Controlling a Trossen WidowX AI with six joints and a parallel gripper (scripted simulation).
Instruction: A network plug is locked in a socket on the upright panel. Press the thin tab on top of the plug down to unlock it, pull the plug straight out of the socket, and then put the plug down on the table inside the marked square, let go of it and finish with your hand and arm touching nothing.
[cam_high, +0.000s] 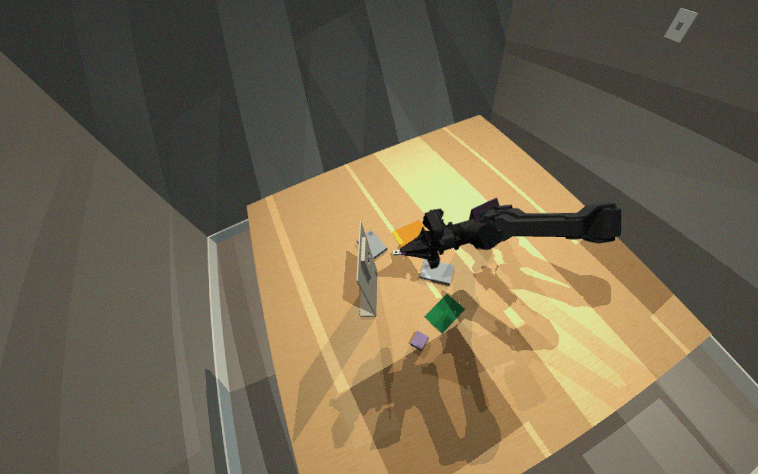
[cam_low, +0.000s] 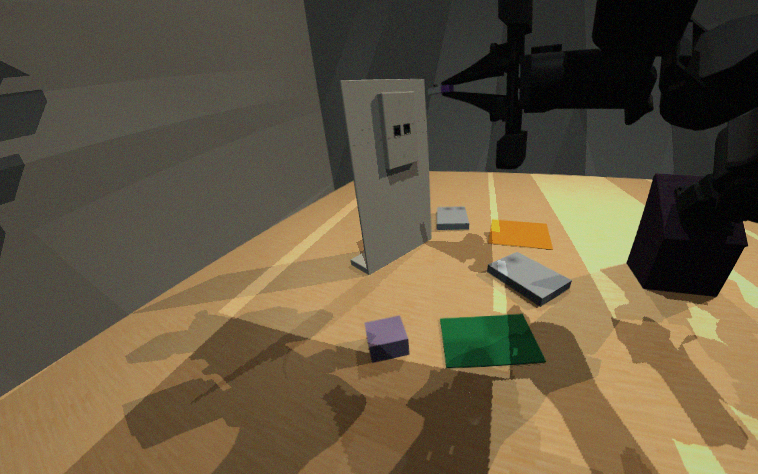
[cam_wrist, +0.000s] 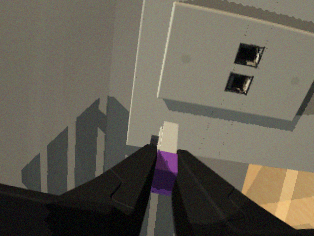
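My gripper tip is 13 cm past the orange square, 18 cm to the left of it and 28 cm above it. From my gripper tip the other things lie so: network plug right at my gripper tip; then green square 8 cm behind, 13 cm to the left, 28 cm below; then grey upright panel 9 cm ahead, 5 cm to the right, 14 cm below.
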